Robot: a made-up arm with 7 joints. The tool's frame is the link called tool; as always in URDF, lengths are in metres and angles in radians. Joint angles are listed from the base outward.
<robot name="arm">
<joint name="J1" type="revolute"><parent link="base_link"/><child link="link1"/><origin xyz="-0.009 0.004 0.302" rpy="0 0 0"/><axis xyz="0 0.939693 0.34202"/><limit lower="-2.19" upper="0.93"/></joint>
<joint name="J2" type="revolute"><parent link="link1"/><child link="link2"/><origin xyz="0.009 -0.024 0.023" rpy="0 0 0"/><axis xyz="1 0 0"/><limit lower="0.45" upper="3.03"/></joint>
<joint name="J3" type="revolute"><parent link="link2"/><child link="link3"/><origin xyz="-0.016 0.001 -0.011" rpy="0 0 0"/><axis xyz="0 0 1"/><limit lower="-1.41" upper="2.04"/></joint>
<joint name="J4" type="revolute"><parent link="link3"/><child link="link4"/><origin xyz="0.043 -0.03 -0.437" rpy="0 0 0"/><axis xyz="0 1 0"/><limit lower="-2.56" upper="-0.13"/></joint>
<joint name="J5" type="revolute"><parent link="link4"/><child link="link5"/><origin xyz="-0.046 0.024 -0.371" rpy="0 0 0"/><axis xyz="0 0 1"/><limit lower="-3.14" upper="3.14"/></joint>
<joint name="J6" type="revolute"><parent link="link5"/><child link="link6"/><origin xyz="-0.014 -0.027 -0.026" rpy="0 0 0"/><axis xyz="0 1 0"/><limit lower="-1.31" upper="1.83"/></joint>
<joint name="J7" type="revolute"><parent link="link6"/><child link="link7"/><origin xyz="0.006 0.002 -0.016" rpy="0 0 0"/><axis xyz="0 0 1"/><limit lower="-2.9" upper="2.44"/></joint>
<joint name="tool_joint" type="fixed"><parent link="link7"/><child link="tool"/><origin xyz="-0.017 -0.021 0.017" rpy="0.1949 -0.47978 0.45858"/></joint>
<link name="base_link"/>
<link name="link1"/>
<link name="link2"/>
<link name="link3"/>
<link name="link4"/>
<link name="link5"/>
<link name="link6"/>
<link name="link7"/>
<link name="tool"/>
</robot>
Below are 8 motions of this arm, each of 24 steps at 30 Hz.
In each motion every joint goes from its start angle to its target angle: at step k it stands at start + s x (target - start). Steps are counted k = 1, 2, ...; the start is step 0. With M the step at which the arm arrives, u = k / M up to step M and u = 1 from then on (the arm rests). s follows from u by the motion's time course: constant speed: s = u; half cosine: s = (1 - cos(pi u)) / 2; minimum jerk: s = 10 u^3 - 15 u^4 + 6 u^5.
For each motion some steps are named. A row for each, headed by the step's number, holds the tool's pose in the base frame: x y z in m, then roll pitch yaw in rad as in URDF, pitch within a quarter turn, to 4 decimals.
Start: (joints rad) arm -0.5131 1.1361 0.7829 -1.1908 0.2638 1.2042 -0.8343
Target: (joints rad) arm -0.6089 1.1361 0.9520 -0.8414 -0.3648 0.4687 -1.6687
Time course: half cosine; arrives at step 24
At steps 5, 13, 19, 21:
5: 0.3582 0.6187 0.4238 1.8997 -1.0389 -0.9423
13: 0.3365 0.6769 0.3920 1.9202 -0.5161 -0.8649
19: 0.3227 0.7082 0.3675 1.8788 -0.1116 -0.7833
21: 0.3205 0.7133 0.3625 1.8688 -0.0297 -0.7699

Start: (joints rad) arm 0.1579 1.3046 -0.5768 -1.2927 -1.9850 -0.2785 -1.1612
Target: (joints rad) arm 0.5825 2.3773 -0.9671 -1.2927 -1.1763 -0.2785 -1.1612
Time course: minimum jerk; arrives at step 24
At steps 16, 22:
16: 0.1721 0.7080 0.3101 -0.7054 -0.7368 -3.1115
22: 0.1995 0.6977 0.4260 -0.9514 -0.7651 -2.8702

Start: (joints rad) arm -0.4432 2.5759 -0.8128 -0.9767 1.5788 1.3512 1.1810
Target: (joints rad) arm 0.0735 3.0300 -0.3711 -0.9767 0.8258 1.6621 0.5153
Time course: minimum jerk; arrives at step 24
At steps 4, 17, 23, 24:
4: 0.1280 0.5509 0.8316 -1.1634 -0.9793 -2.6605
17: 0.2953 0.2973 0.9621 -2.8510 -0.7311 -0.8578
23: 0.3451 0.2420 0.9630 -2.9068 -0.5738 -0.7323
24: 0.3453 0.2418 0.9630 -2.9069 -0.5731 -0.7318

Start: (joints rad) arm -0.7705 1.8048 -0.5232 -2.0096 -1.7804 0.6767 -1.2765
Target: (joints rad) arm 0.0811 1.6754 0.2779 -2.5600 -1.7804 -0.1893 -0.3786
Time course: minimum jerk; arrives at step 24
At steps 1, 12, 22, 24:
1: 0.3858 0.2425 0.5121 -1.9418 0.3195 0.9574
12: 0.3529 0.1759 0.4734 -1.2814 0.7367 1.0803
22: 0.2977 0.1317 0.4400 -0.3715 0.8520 1.7372
24: 0.2970 0.1313 0.4397 -0.3625 0.8505 1.7449

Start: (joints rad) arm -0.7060 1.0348 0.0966 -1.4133 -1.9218 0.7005 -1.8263
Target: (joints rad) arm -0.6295 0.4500 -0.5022 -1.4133 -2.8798 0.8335 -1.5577
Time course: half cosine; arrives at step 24
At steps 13, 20, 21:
13: 0.6216 0.1416 0.1913 -2.4132 0.4360 1.2223
20: 0.6018 -0.0364 0.0730 -2.2840 0.2563 1.0060
21: 0.5978 -0.0509 0.0653 -2.2761 0.2426 0.9846

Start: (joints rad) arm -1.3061 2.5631 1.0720 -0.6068 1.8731 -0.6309 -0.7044
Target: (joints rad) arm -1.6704 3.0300 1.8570 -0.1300 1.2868 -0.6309 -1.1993
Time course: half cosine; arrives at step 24
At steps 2, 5, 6, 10, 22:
2: -0.6367 0.3466 0.7589 -0.0529 1.0672 -0.5241
5: -0.6712 0.3441 0.7213 -0.0764 0.9821 -0.5550
6: -0.6870 0.3431 0.7021 -0.0852 0.9413 -0.5703
10: -0.7537 0.3383 0.6002 -0.1086 0.7513 -0.6534
22: -0.8335 0.3157 0.3492 -0.0826 0.4634 -0.9066

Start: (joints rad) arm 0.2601 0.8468 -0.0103 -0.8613 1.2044 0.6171 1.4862
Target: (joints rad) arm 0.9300 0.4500 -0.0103 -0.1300 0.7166 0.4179 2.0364
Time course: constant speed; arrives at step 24
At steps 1, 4, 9, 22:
1: 0.1375 0.5290 -0.2446 -0.0777 -0.3623 2.8785
4: 0.0386 0.5212 -0.2870 -0.0534 -0.5016 2.9998
9: -0.1375 0.4875 -0.3270 -0.0689 -0.7447 -3.0721
22: -0.5713 0.2858 -0.2362 -0.9557 -1.2622 -1.8558

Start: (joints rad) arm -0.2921 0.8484 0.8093 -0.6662 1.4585 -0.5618 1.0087
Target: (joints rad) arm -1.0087 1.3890 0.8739 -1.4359 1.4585 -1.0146 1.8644
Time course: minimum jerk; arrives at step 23
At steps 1, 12, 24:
1: 0.3369 0.6472 0.0538 -0.8991 1.0177 -2.5620
12: 0.3192 0.5956 0.5066 2.2182 0.7870 0.4599
24: 0.0977 0.4664 0.7277 2.3941 -0.3455 0.4619

